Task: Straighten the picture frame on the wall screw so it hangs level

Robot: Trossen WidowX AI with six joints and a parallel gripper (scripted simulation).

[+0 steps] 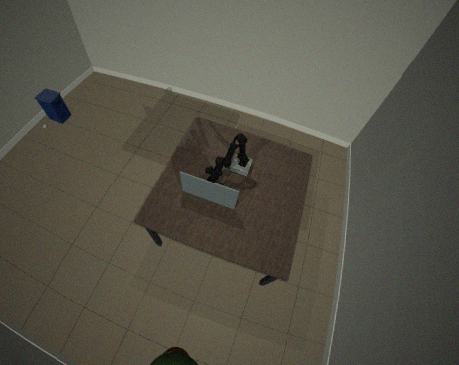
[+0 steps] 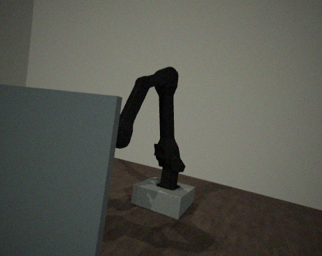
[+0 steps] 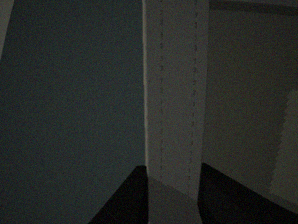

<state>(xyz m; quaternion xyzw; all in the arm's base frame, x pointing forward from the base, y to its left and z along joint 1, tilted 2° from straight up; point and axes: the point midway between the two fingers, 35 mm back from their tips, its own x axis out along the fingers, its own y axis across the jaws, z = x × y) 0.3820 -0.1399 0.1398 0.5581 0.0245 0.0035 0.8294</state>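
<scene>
Now: the grey picture frame 1 cm ahead of my gripper tip, 2 cm to the right of it and 5 cm below it. Also, from my gripper tip: blue-grey wall panel 2 cm ahead, 6 cm below.
</scene>
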